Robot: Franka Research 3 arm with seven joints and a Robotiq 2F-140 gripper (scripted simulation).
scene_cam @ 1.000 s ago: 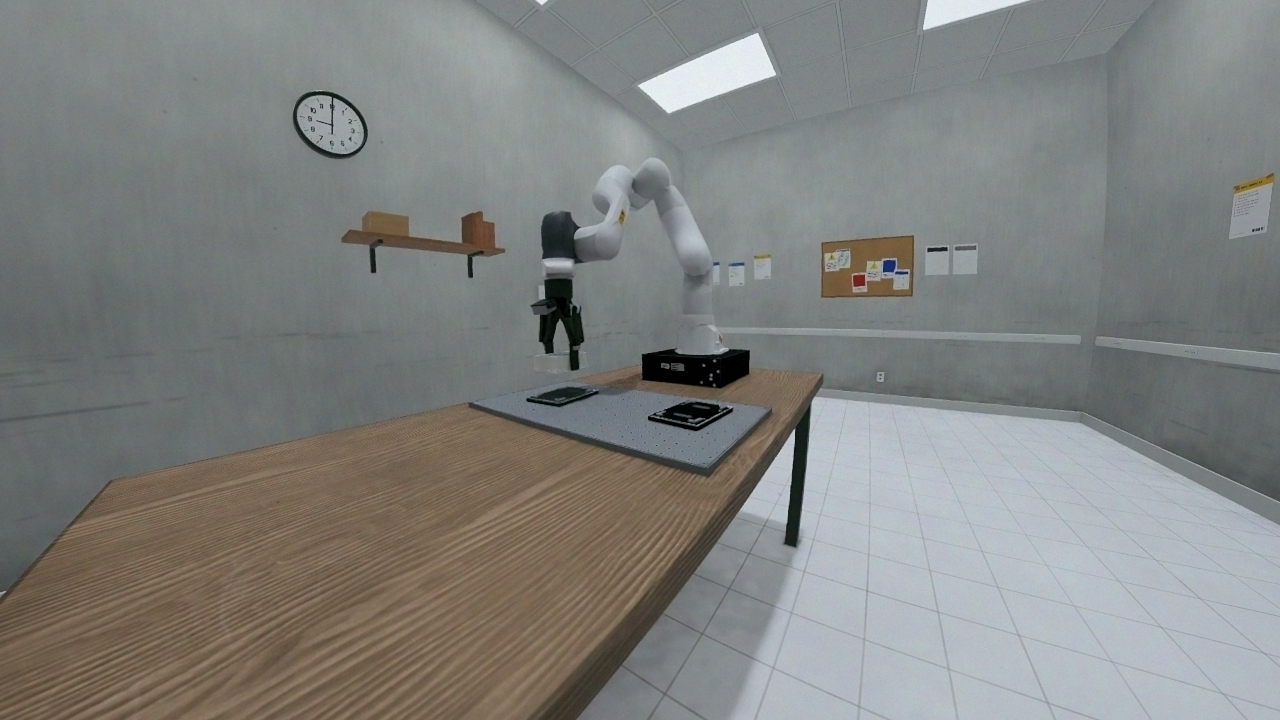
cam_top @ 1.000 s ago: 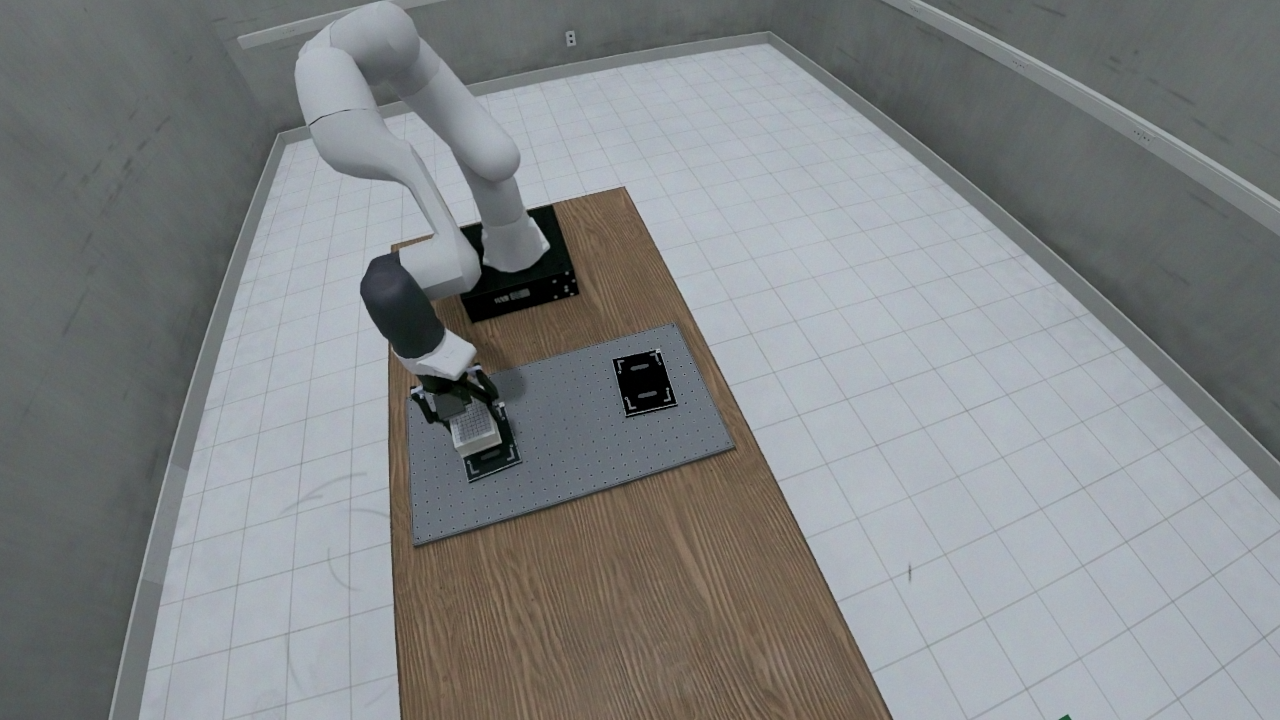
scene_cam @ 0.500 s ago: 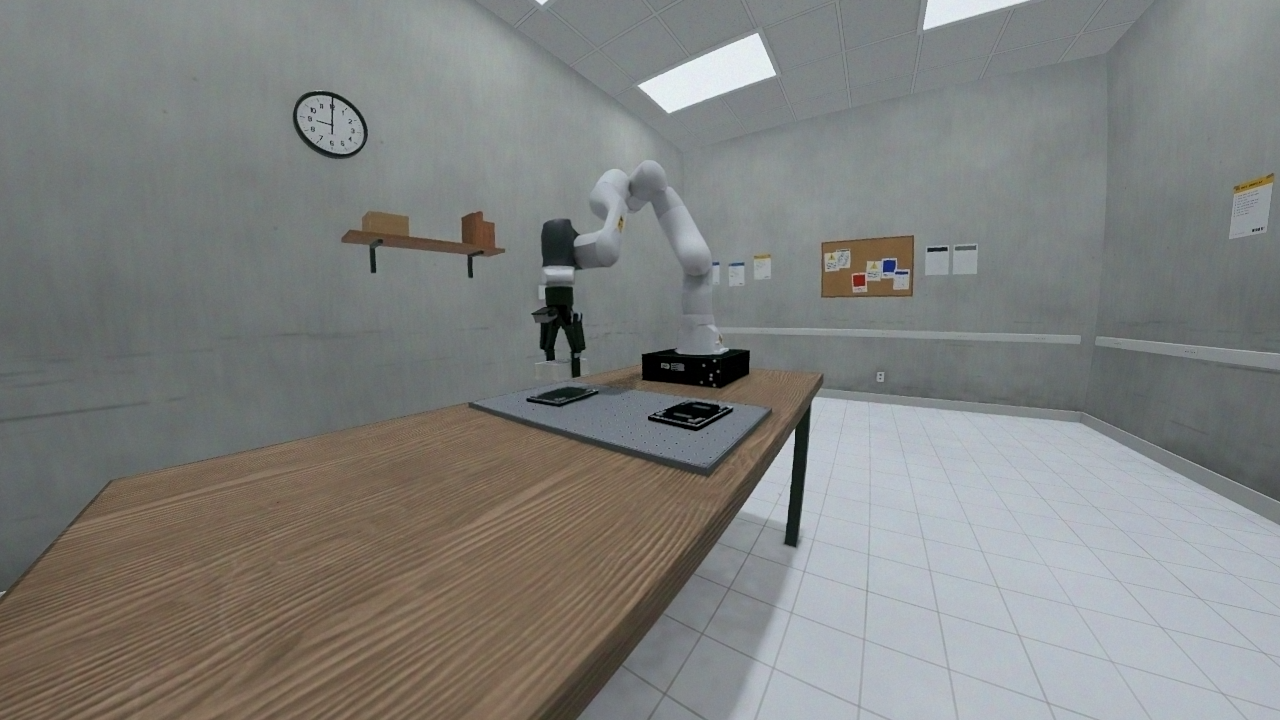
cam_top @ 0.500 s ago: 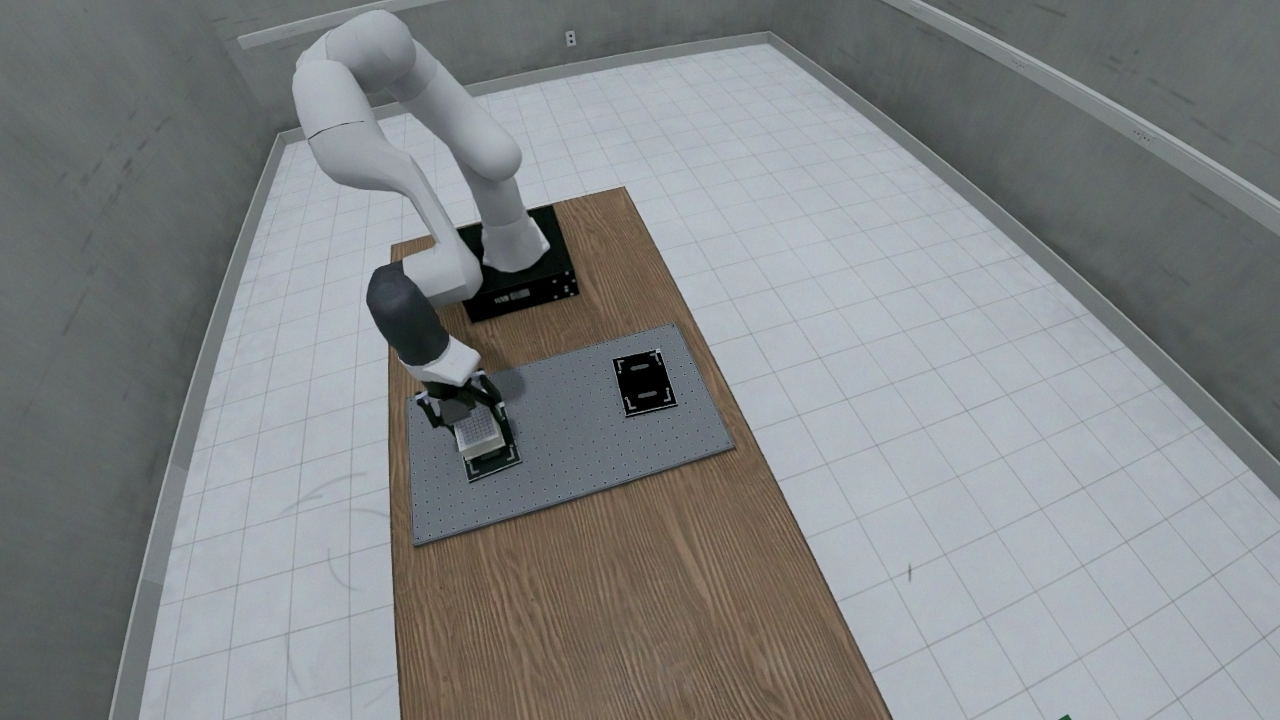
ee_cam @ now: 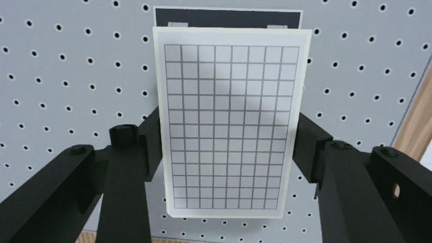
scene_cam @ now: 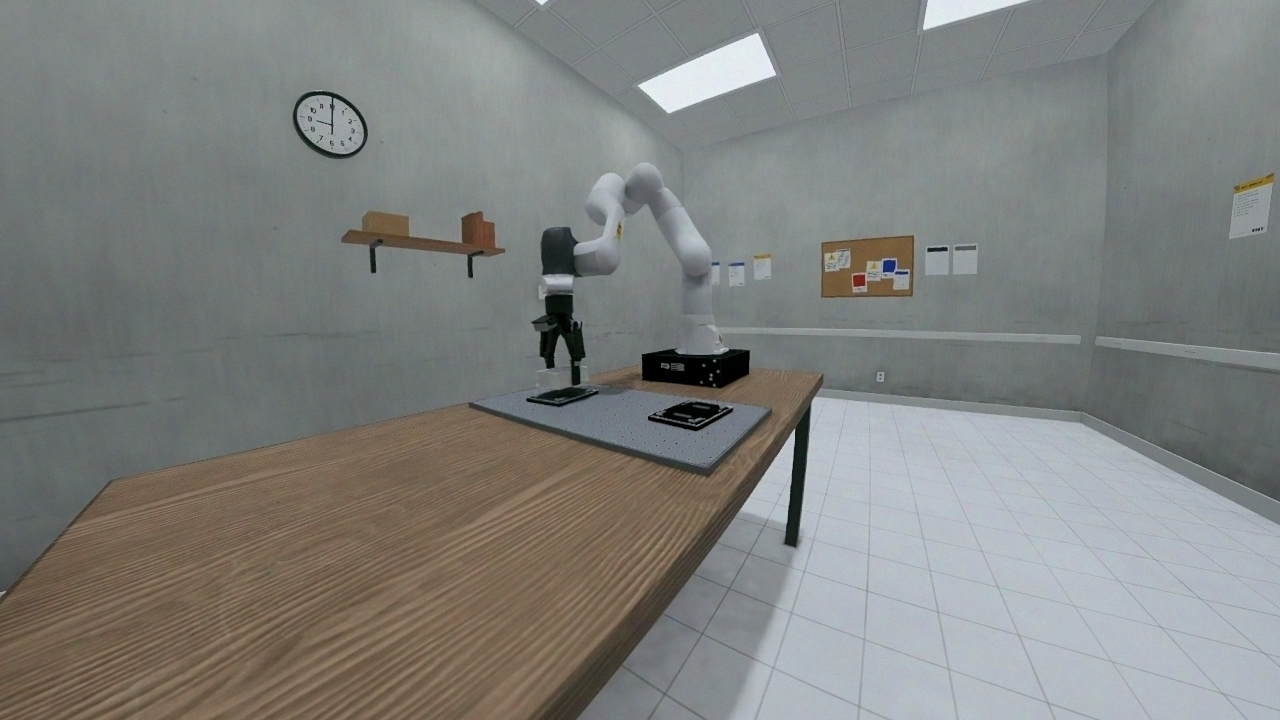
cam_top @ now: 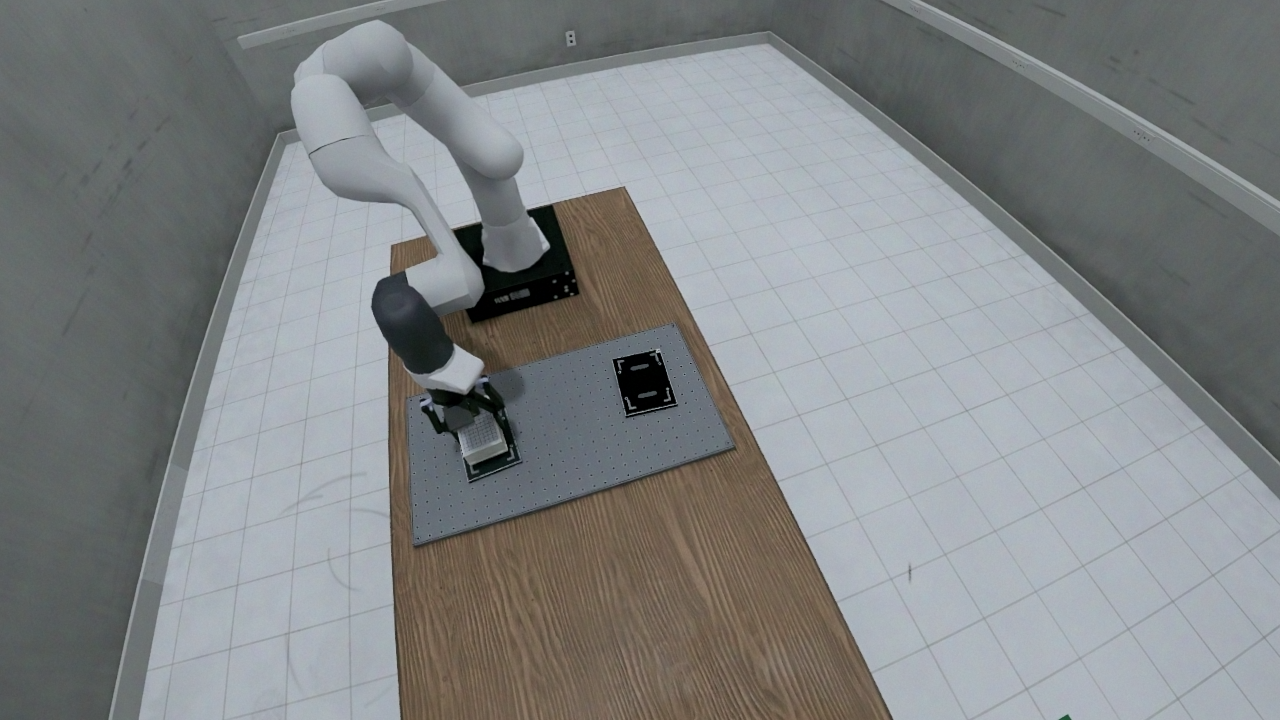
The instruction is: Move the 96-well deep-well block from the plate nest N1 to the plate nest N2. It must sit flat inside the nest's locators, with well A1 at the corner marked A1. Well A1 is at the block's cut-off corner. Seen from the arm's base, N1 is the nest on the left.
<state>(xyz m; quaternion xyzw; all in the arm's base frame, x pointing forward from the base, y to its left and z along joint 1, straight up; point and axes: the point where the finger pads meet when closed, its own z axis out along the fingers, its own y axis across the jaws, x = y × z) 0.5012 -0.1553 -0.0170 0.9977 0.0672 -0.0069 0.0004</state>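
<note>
Now: hand 60 mm above the plate nest N2. From my hand the other things lie so: white 96-well deep-well block: 10 mm below; plate nest N1: 380 mm to the left, 60 mm below, 40 mm behind; A1 mark: 80 mm behind, 50 mm below, 40 mm to the left.
</note>
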